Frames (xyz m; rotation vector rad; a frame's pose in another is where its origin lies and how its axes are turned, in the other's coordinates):
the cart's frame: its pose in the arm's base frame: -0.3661 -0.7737 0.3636 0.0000 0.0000 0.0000
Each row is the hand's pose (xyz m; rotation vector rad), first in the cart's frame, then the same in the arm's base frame.
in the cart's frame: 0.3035 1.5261 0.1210 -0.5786 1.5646 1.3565
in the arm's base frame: -0.0626 0.7524 0.4846 -0.5786 1.5646 1.3565
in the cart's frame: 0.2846 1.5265 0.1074 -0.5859 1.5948 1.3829
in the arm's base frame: -0.0815 0.7528 0.4710 -0.5859 1.5948 1.3829
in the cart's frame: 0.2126 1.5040 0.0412 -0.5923 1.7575 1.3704
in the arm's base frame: -0.1535 0.7303 0.4048 -0.5923 1.7575 1.3704
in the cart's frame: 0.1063 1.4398 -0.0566 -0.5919 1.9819 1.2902
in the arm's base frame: -0.2598 0.6661 0.3070 -0.5919 1.9819 1.2902
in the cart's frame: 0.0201 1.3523 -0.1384 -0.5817 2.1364 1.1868
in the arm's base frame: -0.3460 0.5786 0.2252 -0.5817 2.1364 1.1868
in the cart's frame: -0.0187 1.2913 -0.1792 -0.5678 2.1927 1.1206
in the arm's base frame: -0.3848 0.5176 0.1844 -0.5678 2.1927 1.1206
